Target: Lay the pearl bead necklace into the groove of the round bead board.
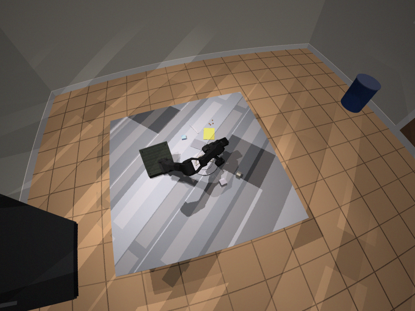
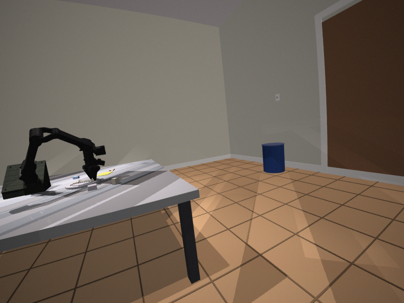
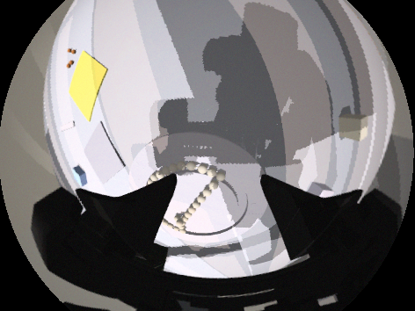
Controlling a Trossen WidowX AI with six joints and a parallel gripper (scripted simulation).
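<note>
Right now my gripper tip is 60 mm past the round bead board, 10 mm to the right of it and 10 mm above it. The rest, counted from my gripper tip: grey card 190 mm to the left, 50 mm behind, 20 mm below; then beige cube 170 mm to the right, 130 mm ahead; then white block 180 mm to the right, 10 mm below.
</note>
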